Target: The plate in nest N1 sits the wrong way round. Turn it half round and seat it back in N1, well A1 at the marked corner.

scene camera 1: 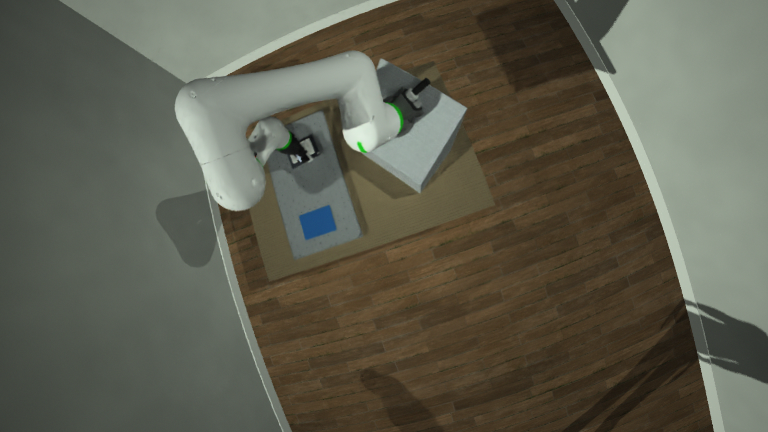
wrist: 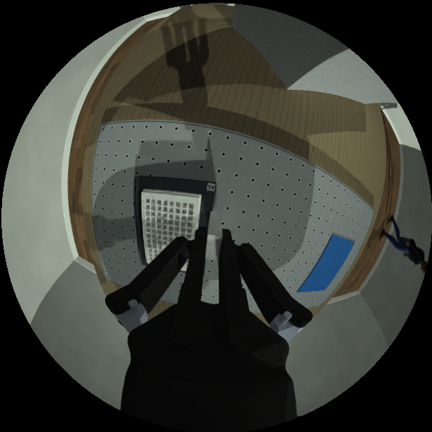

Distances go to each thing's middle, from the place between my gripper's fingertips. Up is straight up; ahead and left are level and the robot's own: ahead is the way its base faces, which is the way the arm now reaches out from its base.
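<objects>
There's a pale well plate (wrist: pixel 166 214) that's 30 mm ahead of my hand, 60 mm to the right of it and 10 mm above it. The flat blue rectangle (scene camera 1: pixel 318 222) is 310 mm to the left of my hand, 90 mm ahead of it and 10 mm below it. And the dark nest (wrist: pixel 164 183), that one's 10 mm below my hand, 30 mm ahead of it and 60 mm to the right of it.
</objects>
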